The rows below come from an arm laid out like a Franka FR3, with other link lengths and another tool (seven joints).
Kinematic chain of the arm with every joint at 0, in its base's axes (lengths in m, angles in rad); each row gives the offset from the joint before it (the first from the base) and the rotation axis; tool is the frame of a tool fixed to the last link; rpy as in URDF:
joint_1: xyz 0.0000 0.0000 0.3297 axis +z
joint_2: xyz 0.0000 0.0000 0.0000 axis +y
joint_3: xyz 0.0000 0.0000 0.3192 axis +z
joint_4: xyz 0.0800 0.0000 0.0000 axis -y
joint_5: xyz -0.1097 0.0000 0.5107 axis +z
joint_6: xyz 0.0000 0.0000 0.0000 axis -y
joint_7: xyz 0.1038 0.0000 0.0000 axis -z
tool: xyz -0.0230 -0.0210 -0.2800 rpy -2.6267 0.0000 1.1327
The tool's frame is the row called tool.
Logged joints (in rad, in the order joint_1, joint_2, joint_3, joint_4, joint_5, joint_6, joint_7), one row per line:
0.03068, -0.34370, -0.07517, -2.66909, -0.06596, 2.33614, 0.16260
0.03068, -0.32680, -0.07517, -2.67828, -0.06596, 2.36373, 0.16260
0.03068, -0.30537, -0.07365, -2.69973, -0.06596, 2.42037, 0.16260
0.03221, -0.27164, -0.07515, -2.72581, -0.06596, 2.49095, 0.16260
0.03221, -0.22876, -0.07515, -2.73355, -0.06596, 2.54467, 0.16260
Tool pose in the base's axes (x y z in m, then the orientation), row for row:
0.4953, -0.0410, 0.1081, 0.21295, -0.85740, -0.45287, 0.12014
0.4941, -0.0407, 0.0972, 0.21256, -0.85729, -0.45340, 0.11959
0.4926, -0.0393, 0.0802, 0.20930, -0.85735, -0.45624, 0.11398
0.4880, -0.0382, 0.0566, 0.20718, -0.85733, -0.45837, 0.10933
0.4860, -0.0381, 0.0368, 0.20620, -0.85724, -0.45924, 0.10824
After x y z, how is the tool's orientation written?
As a quaternion, w x y z.
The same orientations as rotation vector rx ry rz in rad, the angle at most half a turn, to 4 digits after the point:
-2.3802, -1.2572, 0.3335
-2.3804, -1.2589, 0.3321
-2.3847, -1.2690, 0.3170
-2.3874, -1.2764, 0.3044
-2.3883, -1.2795, 0.3016

